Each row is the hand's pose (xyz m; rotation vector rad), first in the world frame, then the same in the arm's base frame.
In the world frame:
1: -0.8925 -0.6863 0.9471 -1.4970 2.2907 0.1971
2: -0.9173 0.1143 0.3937 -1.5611 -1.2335 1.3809
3: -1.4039 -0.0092 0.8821 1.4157 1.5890 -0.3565
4: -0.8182 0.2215 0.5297 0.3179 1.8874 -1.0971
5: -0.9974 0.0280 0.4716 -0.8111 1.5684 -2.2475
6: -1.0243 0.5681 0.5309 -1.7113 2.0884 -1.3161
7: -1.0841 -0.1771 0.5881 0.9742 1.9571 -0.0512
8: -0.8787 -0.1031 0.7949 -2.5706 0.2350 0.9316
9: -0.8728 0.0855 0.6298 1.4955 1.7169 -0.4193
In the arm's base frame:
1: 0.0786 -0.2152 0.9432 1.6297 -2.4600 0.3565
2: -0.1315 0.1141 0.0514 -1.7026 -0.6422 2.0104
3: -0.4713 0.3469 0.6178 0.9218 1.4777 -0.9956
4: -0.0077 0.2694 0.0705 -0.1726 1.6476 -1.7429
5: -0.1842 0.0976 0.1813 1.2401 -0.9005 2.6657
6: -0.2268 0.5714 -0.0826 1.6870 -1.4876 1.5415
7: -0.2266 0.0081 0.4123 0.5861 1.9702 -0.7956
8: 0.0195 0.1668 0.4805 2.5994 -0.6433 -1.1922
9: -0.0273 0.2230 0.2407 1.0276 1.5524 -1.0966

